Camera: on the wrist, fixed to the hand. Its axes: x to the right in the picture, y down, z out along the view.
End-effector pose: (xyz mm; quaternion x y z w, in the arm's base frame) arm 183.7 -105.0 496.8 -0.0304 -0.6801 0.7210 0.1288
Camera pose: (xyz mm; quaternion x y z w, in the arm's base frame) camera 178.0 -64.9 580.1 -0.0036 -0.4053 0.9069 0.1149
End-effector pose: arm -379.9 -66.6 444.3 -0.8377 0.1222 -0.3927 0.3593
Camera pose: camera -393.0 -35.9 530.7 -0.6702 0.0073 -0.4031 0.6231
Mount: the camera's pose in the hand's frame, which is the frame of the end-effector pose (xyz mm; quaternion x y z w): 25.6 -83.2 -31.7 0.3276 0.0010 0.0241 0.9445
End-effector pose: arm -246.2 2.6 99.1 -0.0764 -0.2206 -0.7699 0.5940
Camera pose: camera -327.8 -17.2 59.9 0.1179 -0.4581 -0.6406 0.6048
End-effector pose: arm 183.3 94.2 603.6 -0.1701 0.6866 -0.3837 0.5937
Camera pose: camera 128.8 33.0 646.7 0.0508 0.5275 -0.5732 0.6250
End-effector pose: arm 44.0 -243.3 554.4 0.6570 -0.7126 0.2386 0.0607
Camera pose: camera 113.8 -255.1 614.2 -0.6230 0.6106 -0.4609 0.1629
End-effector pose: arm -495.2 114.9 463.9 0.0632 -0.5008 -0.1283 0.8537
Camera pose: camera -468.6 27.2 450.2 0.3274 -0.5157 0.0635 0.7892
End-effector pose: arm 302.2 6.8 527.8 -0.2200 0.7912 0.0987 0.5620
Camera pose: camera 306.6 -85.6 522.6 -0.0047 0.7855 -0.1527 0.5997
